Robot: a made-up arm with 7 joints. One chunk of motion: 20 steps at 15 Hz.
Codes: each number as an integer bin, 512 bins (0 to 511) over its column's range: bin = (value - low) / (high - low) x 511, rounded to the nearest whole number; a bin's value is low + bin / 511 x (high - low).
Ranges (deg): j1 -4..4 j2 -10..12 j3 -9..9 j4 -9..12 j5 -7..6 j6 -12..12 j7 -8..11
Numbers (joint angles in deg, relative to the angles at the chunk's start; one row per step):
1: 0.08 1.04 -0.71 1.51 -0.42 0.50 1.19
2: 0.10 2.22 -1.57 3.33 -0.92 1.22 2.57
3: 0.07 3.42 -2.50 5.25 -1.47 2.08 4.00
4: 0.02 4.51 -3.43 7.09 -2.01 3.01 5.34
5: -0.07 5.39 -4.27 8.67 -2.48 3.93 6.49
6: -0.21 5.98 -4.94 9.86 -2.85 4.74 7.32
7: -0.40 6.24 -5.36 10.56 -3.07 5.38 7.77
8: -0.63 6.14 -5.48 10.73 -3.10 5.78 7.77
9: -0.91 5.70 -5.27 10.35 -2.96 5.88 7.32
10: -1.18 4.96 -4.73 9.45 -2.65 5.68 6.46
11: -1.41 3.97 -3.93 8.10 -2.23 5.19 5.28
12: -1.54 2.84 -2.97 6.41 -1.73 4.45 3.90
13: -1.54 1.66 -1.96 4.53 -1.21 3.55 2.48
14: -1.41 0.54 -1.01 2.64 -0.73 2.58 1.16
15: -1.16 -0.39 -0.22 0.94 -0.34 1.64 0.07
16: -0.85 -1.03 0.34 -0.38 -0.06 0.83 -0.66
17: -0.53 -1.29 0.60 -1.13 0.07 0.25 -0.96
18: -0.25 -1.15 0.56 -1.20 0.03 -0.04 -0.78
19: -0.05 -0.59 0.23 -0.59 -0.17 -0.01 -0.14
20: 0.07 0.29 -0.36 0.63 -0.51 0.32 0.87
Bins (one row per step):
1: 261 256 235 256 259 266 247
2: 262 284 211 300 239 281 284
3: 260 312 185 347 217 300 323
4: 257 337 158 392 196 320 359
5: 251 357 134 430 178 339 390
6: 242 371 115 459 163 356 412
7: 230 377 103 476 154 370 424
8: 215 375 100 480 153 379 424
9: 197 365 106 471 159 381 412
10: 180 347 121 449 171 376 389
11: 165 324 144 416 187 366 357
12: 157 298 171 375 207 350 320
13: 157 271 200 329 228 331 282
14: 165 245 227 283 246 310 246
15: 181 223 249 242 262 290 217
16: 201 208 265 210 273 273 197
17: 222 202 273 192 278 261 189
18: 240 206 271 190 276 255 194
19: 252 219 262 205 268 255 211
20: 260 239 245 234 255 262 239

